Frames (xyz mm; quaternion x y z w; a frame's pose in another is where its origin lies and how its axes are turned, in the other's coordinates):
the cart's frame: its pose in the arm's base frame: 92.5 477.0 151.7 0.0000 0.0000 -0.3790 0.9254
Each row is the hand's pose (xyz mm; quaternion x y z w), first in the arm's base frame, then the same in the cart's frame.
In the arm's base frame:
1: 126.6 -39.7 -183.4 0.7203 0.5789 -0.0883 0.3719
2: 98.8 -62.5 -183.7 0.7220 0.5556 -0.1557 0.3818
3: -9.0 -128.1 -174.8 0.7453 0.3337 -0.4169 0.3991
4: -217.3 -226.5 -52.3 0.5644 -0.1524 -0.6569 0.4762
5: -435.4 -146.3 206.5 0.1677 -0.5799 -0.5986 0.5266
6: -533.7 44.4 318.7 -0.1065 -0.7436 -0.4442 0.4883
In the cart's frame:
1: 386.7 -344.3 -335.1 0.4471 0.8087 0.0592 0.3776
2: 382.9 -380.1 -335.4 0.4576 0.7878 0.0006 0.4123
3: 352.1 -502.5 -326.5 0.5633 0.5913 -0.2345 0.5274
4: 272.7 -718.7 -204.0 0.5800 0.0729 -0.4274 0.6896
5: 61.0 -814.5 54.8 0.3750 -0.4731 -0.3544 0.7142
6: -142.9 -747.6 167.0 0.1833 -0.7285 -0.2260 0.6202

